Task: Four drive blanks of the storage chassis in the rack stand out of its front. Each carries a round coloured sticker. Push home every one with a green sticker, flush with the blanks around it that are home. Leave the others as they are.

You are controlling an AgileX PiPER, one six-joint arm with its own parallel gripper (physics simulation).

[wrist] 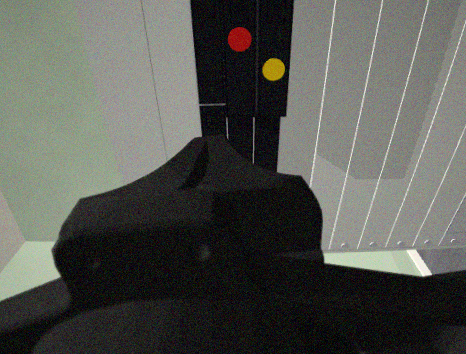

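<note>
The rack front shows turned on its side in the wrist view. A black blank with a red sticker (239, 39) and, to its right, a black blank with a yellow sticker (273, 69) stand out at the top middle. Their lower ends in the view overhang the blanks beyond. A black blank without a visible sticker (211, 75) lies left of the red one. My gripper (212, 157) is shut and empty. Its tip overlaps the left column of blanks (213, 120), below a short pale seam; contact cannot be told. It hides part of the chassis. No green sticker shows.
Grey panels (345, 100) with pale seams fill the right side, with small screws (372, 244) along their lower edge. A plain grey panel (125, 75) lies left of the chassis. A pale green surface (40, 100) is at the far left.
</note>
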